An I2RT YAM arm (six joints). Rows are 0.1 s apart.
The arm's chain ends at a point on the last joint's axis. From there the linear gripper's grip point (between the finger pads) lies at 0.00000 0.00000 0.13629 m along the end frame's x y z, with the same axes.
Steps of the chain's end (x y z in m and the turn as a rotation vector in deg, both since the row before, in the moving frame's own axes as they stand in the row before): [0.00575, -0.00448, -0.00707, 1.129, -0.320, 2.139]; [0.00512, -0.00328, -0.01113, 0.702, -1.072, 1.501]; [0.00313, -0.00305, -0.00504, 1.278, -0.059, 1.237]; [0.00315, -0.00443, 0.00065, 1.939, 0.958, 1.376]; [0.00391, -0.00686, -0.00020, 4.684, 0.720, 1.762]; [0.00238, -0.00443, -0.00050, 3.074, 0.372, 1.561]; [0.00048, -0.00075, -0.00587, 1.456, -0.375, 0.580]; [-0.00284, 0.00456, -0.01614, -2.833, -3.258, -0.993]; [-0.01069, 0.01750, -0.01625, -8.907, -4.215, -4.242]
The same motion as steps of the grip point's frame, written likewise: [0.00504, -0.00718, -0.00710, 1.129, -0.320, 2.139]; [0.00259, -0.00498, -0.01116, 0.702, -1.072, 1.501]; [0.00302, -0.00609, -0.00507, 1.278, -0.059, 1.237]; [0.00548, -0.00901, 0.00055, 1.939, 0.958, 1.376]; [0.00579, -0.01796, -0.00067, 4.684, 0.720, 1.762]; [0.00336, -0.01173, -0.00070, 3.074, 0.372, 1.561]; [-0.00039, -0.00422, -0.00592, 1.456, -0.375, 0.580]; [-0.01052, 0.01136, -0.01653, -2.833, -3.258, -0.993]; [-0.01988, 0.03893, -0.01826, -8.907, -4.215, -4.242]
